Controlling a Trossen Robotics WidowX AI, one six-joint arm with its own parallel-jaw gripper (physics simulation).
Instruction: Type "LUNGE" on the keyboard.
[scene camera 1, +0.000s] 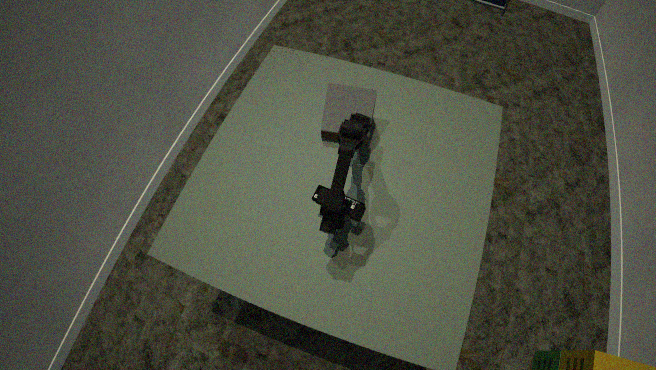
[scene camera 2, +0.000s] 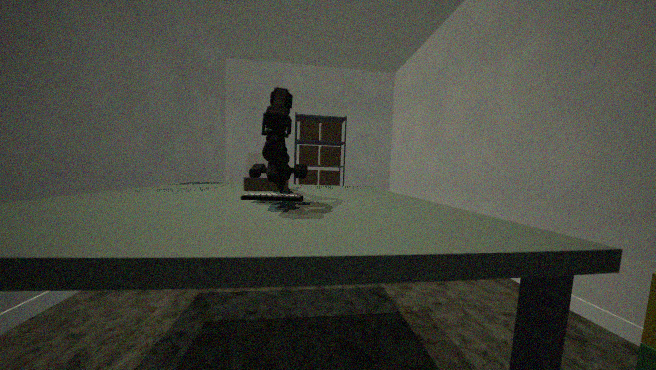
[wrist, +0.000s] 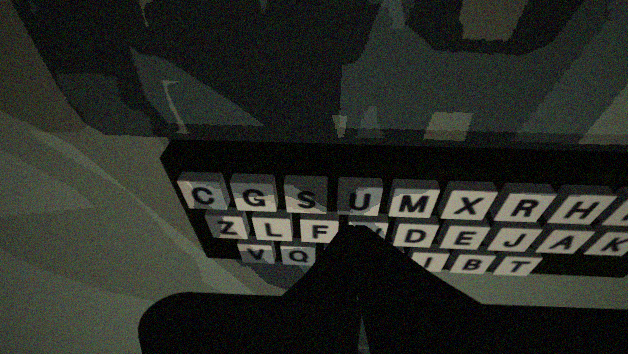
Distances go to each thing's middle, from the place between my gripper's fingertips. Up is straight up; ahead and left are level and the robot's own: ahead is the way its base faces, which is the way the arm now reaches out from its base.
Scene:
My hand is 1 cm past the black keyboard (wrist: 516, 212), 3 cm to the left of it and 2 cm above it.

